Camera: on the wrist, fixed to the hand. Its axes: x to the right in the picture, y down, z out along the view.
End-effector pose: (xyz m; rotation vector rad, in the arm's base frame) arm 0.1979 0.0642 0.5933 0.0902 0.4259 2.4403
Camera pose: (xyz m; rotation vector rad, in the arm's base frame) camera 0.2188 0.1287 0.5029 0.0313 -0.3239 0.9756
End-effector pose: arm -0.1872 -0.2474 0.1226 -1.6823 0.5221 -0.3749
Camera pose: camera -0.1860 -0.3041 0.2203 -2.3587 -1.1168 -0.9084
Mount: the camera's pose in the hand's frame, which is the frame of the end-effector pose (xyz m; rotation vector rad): 0.0271 -0.0892 -0.0638 -0.5475 -0.4238 -1.4540
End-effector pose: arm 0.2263 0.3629 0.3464 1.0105 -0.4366 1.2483
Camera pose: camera 0.3017 0.4323 0.2990 0.7811 -0.2190 -0.3863
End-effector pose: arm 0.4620 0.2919 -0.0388 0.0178 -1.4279 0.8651
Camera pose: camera 0.5601 0.2745 0.0144 0.7577 -1.5218 -0.7608
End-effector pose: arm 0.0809 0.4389 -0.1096 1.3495 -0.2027 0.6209
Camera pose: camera 0.1367 0.4997 -0.1867 0.7636 0.2708 -0.8928
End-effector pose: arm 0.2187 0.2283 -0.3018 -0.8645 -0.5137 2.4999
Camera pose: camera 0.2663 0.3292 -0.3194 0.0493 -1.3652 1.1366
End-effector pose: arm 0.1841 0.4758 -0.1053 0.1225 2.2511 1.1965
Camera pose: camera 0.1441 0.3854 -0.1600 -1.1375 1.0157 0.7227
